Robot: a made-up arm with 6 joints. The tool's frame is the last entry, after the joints. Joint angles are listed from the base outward. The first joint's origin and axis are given. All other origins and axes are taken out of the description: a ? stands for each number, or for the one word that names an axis. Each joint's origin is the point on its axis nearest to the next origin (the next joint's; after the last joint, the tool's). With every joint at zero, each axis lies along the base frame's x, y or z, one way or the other. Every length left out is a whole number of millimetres.
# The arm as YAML. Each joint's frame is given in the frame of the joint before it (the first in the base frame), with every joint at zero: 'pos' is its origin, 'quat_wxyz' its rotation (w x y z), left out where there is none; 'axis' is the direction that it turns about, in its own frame. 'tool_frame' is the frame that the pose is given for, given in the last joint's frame.
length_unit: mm
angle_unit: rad
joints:
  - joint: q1
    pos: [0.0, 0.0, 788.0]
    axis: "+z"
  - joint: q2
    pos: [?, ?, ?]
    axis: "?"
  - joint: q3
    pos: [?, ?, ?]
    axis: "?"
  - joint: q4
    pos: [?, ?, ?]
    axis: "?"
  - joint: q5
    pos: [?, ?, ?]
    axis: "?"
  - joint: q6
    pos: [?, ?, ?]
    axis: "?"
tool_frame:
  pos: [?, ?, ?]
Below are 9 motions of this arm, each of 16 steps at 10 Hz.
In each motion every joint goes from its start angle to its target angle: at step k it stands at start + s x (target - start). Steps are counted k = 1, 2, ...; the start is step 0. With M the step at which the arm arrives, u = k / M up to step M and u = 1 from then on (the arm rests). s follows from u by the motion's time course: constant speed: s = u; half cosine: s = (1 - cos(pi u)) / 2; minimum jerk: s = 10 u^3 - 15 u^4 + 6 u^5.
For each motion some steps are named. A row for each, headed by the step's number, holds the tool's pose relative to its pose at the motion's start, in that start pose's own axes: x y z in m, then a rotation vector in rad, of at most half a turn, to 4 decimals.
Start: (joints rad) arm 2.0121 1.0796 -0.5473 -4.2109 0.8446 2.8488
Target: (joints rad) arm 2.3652 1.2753 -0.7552 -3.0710 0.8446 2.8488
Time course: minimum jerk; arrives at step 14
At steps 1, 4, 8, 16:
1: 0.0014 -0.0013 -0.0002 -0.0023 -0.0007 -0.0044
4: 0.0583 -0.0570 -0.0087 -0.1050 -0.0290 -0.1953
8: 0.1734 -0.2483 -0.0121 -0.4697 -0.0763 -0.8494
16: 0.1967 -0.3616 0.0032 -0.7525 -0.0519 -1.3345

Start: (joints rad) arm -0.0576 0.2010 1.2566 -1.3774 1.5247 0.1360
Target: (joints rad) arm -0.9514 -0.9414 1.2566 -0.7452 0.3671 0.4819
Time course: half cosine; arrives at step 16
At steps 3, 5, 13, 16:
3: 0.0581 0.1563 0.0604 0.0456 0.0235 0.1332
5: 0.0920 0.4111 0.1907 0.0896 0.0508 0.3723
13: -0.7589 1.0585 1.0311 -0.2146 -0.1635 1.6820
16: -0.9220 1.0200 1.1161 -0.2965 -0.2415 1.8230

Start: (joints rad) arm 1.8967 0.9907 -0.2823 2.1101 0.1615 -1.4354
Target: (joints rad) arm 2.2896 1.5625 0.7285 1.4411 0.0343 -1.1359
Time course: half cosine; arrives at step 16
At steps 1, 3, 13, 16:
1: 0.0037 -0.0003 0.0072 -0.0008 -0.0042 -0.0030
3: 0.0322 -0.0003 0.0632 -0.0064 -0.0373 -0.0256
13: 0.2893 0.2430 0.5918 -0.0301 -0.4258 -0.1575
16: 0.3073 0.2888 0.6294 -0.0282 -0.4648 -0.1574

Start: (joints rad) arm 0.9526 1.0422 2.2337 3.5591 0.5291 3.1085
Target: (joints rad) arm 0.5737 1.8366 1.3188 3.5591 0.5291 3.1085
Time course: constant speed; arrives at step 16
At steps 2, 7, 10, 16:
2: 0.0759 0.0331 -0.2601 -0.0697 0.2053 0.0293
7: 0.0546 0.0172 -0.9616 -0.2060 0.7322 0.0829
10: -0.1105 -0.0466 -1.3603 -0.2579 1.0556 0.1055
16: -0.7334 -0.2174 -1.9440 -0.2808 1.7115 0.1430

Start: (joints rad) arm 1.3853 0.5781 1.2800 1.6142 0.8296 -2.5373
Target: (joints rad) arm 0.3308 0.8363 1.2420 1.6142 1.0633 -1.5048
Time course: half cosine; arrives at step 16
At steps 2, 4, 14, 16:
2: -0.0312 -0.0410 0.0177 -0.0473 -0.0013 -0.0348
4: -0.1316 -0.1507 0.0700 -0.1790 0.0007 -0.1344
14: -1.2914 -0.4659 0.4186 -1.0028 0.2629 -0.8763
16: -1.3544 -0.4537 0.4270 -1.0326 0.2851 -0.9094

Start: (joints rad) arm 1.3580 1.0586 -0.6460 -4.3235 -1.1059 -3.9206
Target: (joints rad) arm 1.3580 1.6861 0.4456 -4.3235 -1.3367 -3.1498
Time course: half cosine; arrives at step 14
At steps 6, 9, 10, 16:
6: 0.1285 0.1333 -0.1798 -0.1463 -0.0876 0.1480
9: 0.2170 0.2115 -0.3032 -0.2616 -0.1988 0.2406
10: 0.2387 0.2279 -0.3332 -0.2932 -0.2360 0.2607
16: 0.2761 0.2523 -0.3849 -0.3533 -0.3151 0.2907

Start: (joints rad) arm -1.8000 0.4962 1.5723 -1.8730 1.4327 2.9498
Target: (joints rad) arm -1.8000 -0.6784 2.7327 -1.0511 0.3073 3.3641
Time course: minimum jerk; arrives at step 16
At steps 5, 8, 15, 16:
5: -0.1696 -0.5018 0.0309 0.2911 -0.3272 -0.1910
8: -0.5054 -1.2718 -0.4085 0.7474 -0.6629 -0.7542
15: -0.7945 -1.4596 -1.7094 1.2502 -0.2410 -1.7369
16: -0.7948 -1.4574 -1.7147 1.2517 -0.2364 -1.7401

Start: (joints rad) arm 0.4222 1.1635 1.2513 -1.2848 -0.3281 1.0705
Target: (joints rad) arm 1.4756 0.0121 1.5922 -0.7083 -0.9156 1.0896
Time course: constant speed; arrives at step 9
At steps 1, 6, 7, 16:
1: -0.0460 0.2896 0.1770 -0.1115 -0.0865 0.1872
6: -1.0337 1.1655 0.8076 -0.5223 -0.6731 0.8756
7: -1.2926 1.1625 0.8771 -0.5605 -0.8155 0.9502
16: -1.7524 0.9745 0.9519 -0.5745 -1.1035 1.0285

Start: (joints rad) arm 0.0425 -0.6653 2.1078 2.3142 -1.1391 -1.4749
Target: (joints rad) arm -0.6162 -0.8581 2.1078 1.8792 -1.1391 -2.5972
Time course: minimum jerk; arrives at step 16
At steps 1, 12, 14, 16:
1: -0.0006 0.0004 0.0015 0.0038 -0.0002 0.0007
12: -0.3800 0.0357 0.5708 1.4804 0.1817 0.3927
14: -0.4314 0.0233 0.6189 1.6136 0.2354 0.4362
16: -0.4410 0.0206 0.6275 1.6377 0.2461 0.4441

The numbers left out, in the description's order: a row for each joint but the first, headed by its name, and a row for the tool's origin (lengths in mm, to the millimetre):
q2: xyz 235.0 0.0 0.0, axis +y
q3: xyz 0.0 0.0 778.0, axis -y
q4: xyz 737.0 0.0 151.0, axis -x
q5: xyz 0.0 0.0 0.0, axis -y
q6: xyz 242.0 0.0 0.0, axis -x
tool: xyz 0.0 0.0 0.0

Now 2 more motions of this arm.
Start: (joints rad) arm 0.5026 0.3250 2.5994 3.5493 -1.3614 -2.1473
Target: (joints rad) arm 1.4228 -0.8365 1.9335 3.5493 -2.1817 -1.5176
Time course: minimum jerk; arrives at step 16
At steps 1, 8, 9, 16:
1: 0.0019 -0.0002 -0.0015 -0.0027 0.0003 -0.0029
8: 0.2974 -0.2635 -0.4154 -0.7167 0.0917 -0.5851
9: 0.3184 -0.3798 -0.5104 -0.9077 0.1121 -0.6967
16: 0.2569 -0.8620 -0.7198 -1.5787 0.1392 -1.0001

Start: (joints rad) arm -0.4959 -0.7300 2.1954 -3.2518 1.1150 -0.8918
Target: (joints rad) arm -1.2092 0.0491 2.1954 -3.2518 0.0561 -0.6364
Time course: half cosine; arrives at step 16
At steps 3, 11, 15, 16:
3: 0.0749 0.0138 0.0784 -0.0731 0.0024 -0.0208
11: 0.4659 0.4468 0.6276 -0.6754 0.0183 -0.2174
15: 0.5030 0.6594 0.7014 -0.8604 0.0209 -0.2900
16: 0.5038 0.6694 0.7032 -0.8688 0.0209 -0.2934

